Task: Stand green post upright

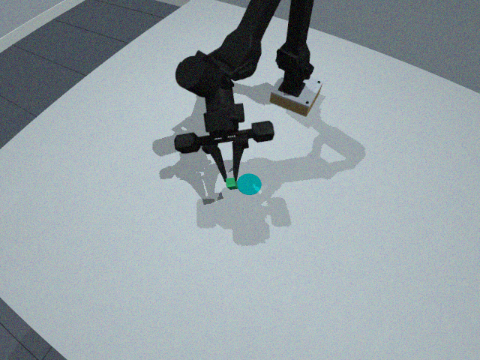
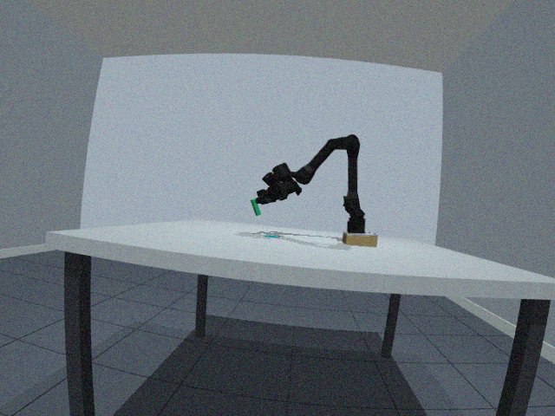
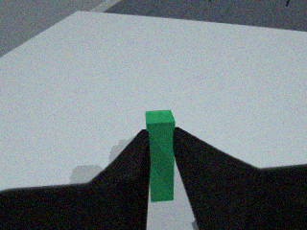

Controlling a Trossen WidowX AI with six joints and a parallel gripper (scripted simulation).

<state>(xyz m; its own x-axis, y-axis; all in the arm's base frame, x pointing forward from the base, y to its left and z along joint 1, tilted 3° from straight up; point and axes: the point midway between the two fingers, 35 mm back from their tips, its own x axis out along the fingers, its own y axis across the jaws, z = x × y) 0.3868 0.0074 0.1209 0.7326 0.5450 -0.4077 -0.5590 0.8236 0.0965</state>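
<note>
The cyan circle is 13 cm below my gripper tip, 8 cm behind it and 1 cm to the left of it. Round my gripper tip: green post 2 cm below, 1 cm behind.
</note>
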